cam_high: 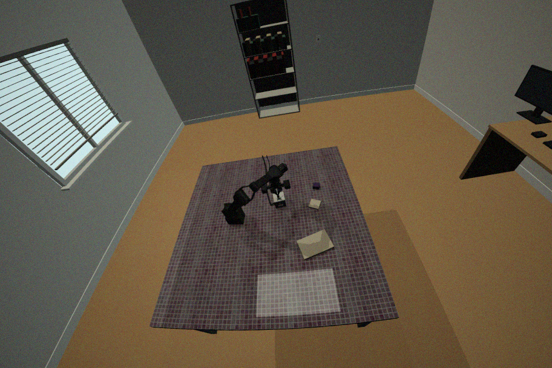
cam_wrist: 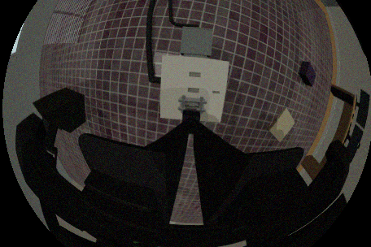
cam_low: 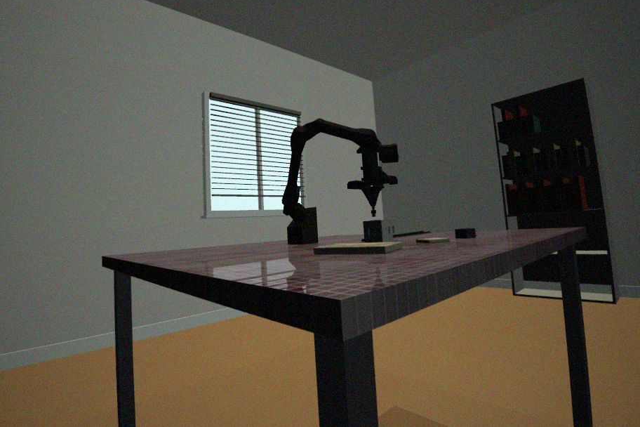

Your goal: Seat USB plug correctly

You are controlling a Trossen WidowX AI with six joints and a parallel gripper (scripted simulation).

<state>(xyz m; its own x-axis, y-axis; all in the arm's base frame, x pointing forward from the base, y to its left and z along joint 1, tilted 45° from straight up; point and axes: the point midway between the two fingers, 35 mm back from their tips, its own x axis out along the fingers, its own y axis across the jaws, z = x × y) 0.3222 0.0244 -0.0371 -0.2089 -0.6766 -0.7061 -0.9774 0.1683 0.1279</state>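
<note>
Right now the USB socket is 60 mm below my gripper tip. Round my gripper tip: small cream pad: 240 mm ahead, 60 mm to the right, 120 mm below; then dark USB plug: 10 mm below; then small purple block: 290 mm ahead, 90 mm to the left, 110 mm below.
</note>
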